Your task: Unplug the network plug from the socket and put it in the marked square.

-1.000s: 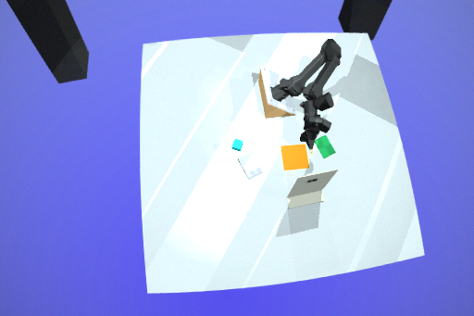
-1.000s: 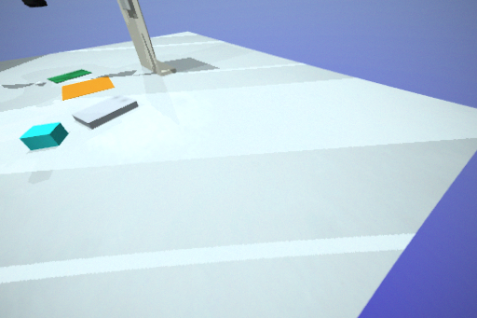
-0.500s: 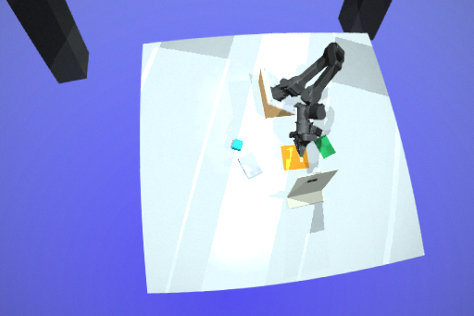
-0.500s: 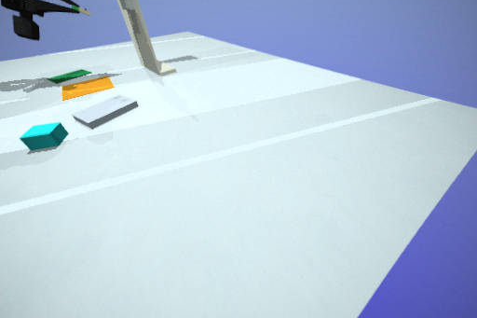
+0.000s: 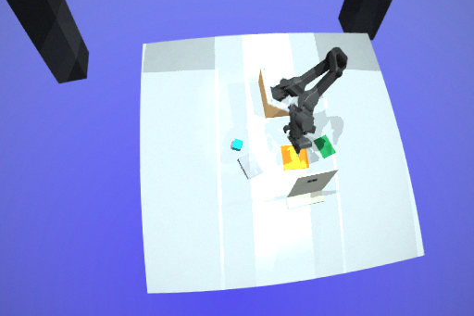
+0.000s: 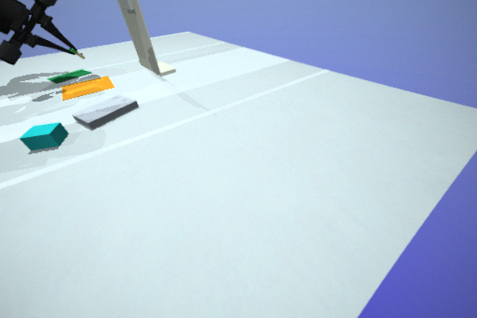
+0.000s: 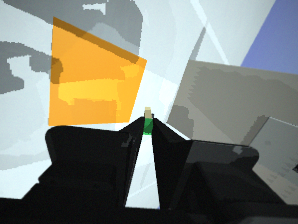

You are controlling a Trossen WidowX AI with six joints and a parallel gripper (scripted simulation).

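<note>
Right now my gripper tip is 9 cm above the orange square, 2 cm past it and 1 cm to the right of it. Also, from my gripper tip: beige upright panel 18 cm ahead, 5 cm above, 1 cm to the left; then network plug right at my gripper tip; then grey flat block 21 cm to the right, 8 cm below.
</note>
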